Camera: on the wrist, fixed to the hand. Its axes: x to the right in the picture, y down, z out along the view.
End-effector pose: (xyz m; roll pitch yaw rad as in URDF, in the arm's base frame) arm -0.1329 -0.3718 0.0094 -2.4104 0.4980 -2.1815
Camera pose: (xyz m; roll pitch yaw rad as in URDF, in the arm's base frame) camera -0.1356 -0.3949 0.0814 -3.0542 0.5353 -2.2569
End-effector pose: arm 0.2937 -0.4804 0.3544 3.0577 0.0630 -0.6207
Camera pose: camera 0.3179 -0.4230 0.3974 2.4473 0.0421 -0.6933
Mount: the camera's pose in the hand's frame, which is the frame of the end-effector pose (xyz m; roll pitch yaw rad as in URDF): -0.0164 -0.0570 -0.0470 -0.6060 0.0146 0.0740
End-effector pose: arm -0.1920 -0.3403 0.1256 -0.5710 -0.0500 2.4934
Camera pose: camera -0.1350 -0.2914 0.1161 -1.1788 0.0023 2.5477
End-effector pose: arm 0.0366 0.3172 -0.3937 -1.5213 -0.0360 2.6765
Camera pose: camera 0.0753 0.3534 -0.3397 -2.1279 0.0386 2.6656
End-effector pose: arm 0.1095 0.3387 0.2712 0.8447 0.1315 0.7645
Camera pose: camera 0.0926 0.3188 0.2002 0.2447 0.0857 0.8248
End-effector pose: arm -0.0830 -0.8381 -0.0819 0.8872 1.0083 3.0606
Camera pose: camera -0.0120 -0.8443 -0.1074 0.3647 0.9577 -3.1216
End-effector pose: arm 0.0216 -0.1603 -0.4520 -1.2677 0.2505 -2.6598
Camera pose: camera -0.0019 -0.1027 -0.4088 -1.8718 0.3255 -2.6512
